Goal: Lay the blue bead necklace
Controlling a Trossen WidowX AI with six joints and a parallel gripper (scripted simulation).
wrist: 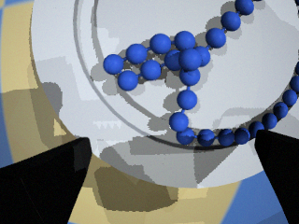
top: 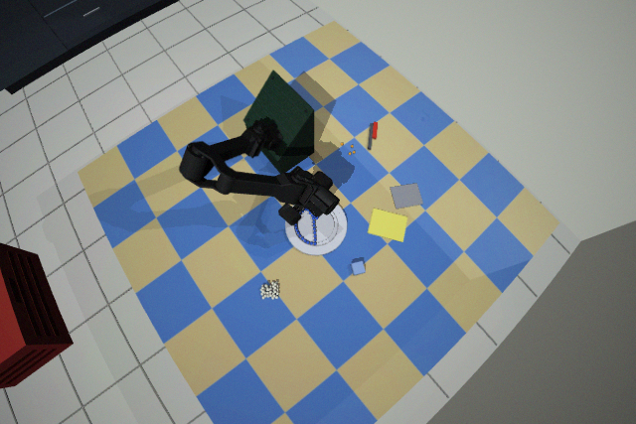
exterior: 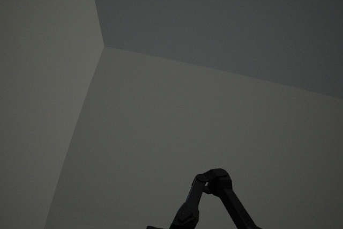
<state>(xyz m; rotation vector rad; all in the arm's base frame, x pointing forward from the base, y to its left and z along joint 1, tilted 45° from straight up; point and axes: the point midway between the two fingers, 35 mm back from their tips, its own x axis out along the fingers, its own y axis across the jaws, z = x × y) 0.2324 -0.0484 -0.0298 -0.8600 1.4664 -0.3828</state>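
The round white bead board lies 60 mm ahead of my gripper tip and 10 mm below it. Round my gripper tip: small blue cube: 250 mm ahead, 30 mm to the left, 10 mm below; then grey square: 320 mm to the left, 140 mm ahead, 20 mm below; then yellow pad: 200 mm to the left, 190 mm ahead, 20 mm below.
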